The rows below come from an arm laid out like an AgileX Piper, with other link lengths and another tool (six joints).
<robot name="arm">
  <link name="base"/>
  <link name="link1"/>
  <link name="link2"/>
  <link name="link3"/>
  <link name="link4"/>
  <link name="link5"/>
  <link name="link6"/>
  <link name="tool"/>
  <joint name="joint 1" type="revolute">
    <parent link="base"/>
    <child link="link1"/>
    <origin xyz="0 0 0.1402"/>
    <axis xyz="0 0 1"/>
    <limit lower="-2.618" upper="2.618"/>
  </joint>
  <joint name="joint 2" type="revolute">
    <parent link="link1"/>
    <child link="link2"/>
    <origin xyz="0 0 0"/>
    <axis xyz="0 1 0"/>
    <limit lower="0" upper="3.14"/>
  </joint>
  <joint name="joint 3" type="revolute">
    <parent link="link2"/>
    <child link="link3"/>
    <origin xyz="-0.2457 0 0.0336"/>
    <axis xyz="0 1 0"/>
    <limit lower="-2.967" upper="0"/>
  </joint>
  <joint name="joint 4" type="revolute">
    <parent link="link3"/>
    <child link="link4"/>
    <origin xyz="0.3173 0 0.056"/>
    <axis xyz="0.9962 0 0.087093"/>
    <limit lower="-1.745" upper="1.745"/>
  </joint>
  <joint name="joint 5" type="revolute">
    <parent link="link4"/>
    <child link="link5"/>
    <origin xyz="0 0 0"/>
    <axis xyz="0 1 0"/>
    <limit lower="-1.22" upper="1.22"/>
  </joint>
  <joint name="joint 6" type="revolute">
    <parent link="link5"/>
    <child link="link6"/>
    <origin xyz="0.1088 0 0.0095"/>
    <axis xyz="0.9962 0 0.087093"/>
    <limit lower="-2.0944" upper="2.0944"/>
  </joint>
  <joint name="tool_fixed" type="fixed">
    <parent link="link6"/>
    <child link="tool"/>
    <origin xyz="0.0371 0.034 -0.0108" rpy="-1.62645 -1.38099 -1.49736"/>
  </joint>
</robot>
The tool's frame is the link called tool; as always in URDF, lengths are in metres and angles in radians.
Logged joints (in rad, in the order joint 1, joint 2, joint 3, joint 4, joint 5, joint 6), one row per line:
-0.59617, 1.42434, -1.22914, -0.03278, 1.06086, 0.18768
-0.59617, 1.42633, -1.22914, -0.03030, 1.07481, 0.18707
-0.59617, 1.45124, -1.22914, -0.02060, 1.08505, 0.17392
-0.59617, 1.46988, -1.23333, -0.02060, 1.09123, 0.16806
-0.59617, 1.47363, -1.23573, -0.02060, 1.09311, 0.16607
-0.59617, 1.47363, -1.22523, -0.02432, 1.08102, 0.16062
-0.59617, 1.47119, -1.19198, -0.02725, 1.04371, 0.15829
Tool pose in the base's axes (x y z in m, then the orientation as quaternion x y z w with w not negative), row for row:
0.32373, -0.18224, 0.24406, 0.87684, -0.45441, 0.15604, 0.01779
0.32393, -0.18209, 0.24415, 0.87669, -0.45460, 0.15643, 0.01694
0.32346, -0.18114, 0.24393, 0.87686, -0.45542, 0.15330, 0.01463
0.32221, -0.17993, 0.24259, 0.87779, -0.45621, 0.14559, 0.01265
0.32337, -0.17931, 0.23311, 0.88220, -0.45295, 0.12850, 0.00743
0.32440, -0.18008, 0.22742, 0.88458, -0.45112, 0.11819, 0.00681
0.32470, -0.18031, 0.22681, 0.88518, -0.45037, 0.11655, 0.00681
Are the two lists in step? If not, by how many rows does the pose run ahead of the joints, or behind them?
The pose runs 2 rows behind the joints: the pose in row i belongs to the joints in row i - 2.
